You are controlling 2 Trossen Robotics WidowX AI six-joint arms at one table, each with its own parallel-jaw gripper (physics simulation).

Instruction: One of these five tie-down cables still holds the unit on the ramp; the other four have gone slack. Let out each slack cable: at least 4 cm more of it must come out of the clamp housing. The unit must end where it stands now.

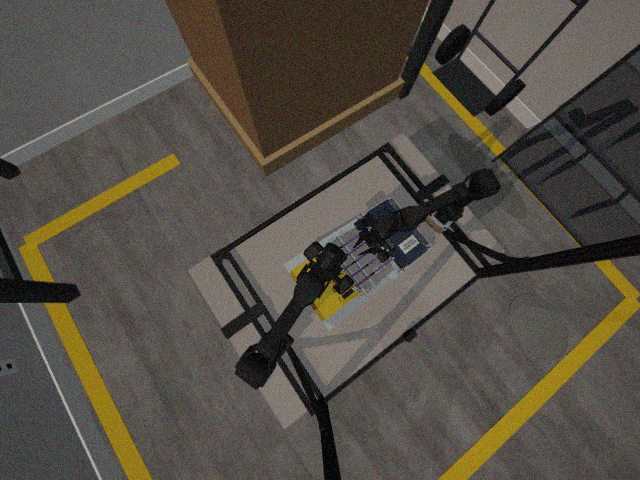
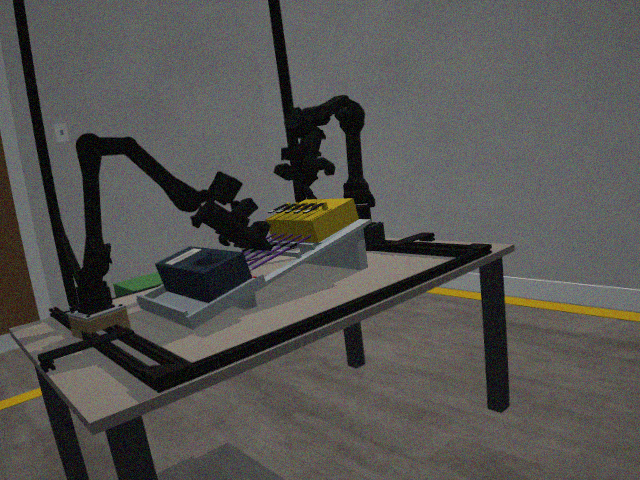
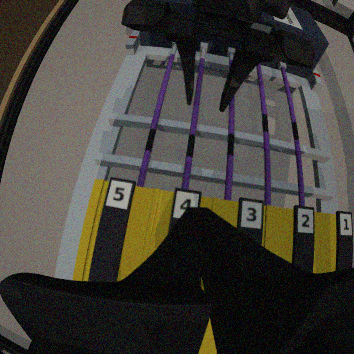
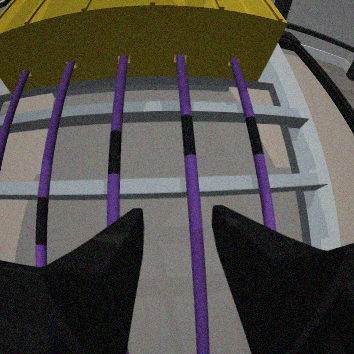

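A yellow clamp housing (image 1: 328, 305) (image 2: 318, 216) (image 3: 144, 225) (image 4: 140, 35) sits at the top of a grey ramp (image 2: 337, 248). A dark blue unit (image 1: 409, 243) (image 2: 204, 271) (image 3: 305, 38) sits at the ramp's low end. Several purple cables (image 1: 361, 267) (image 2: 275, 250) run between them. The housing's black levers are numbered. My left gripper (image 1: 344, 286) (image 2: 303, 200) (image 3: 195, 216) is shut, with its tip at lever 4 (image 3: 186, 201). My right gripper (image 1: 366, 238) (image 2: 258, 238) (image 3: 204, 107) (image 4: 177, 216) is partly open. It straddles cable 4 (image 3: 191, 140) (image 4: 193, 197) near the unit without gripping it.
A tall brown crate (image 1: 309, 71) and a hand truck (image 1: 475, 81) stand beyond the table. A black frame (image 2: 366, 305) runs along the table edges. A green block (image 2: 137, 283) lies behind the unit. A black pole (image 2: 282, 71) rises behind the housing.
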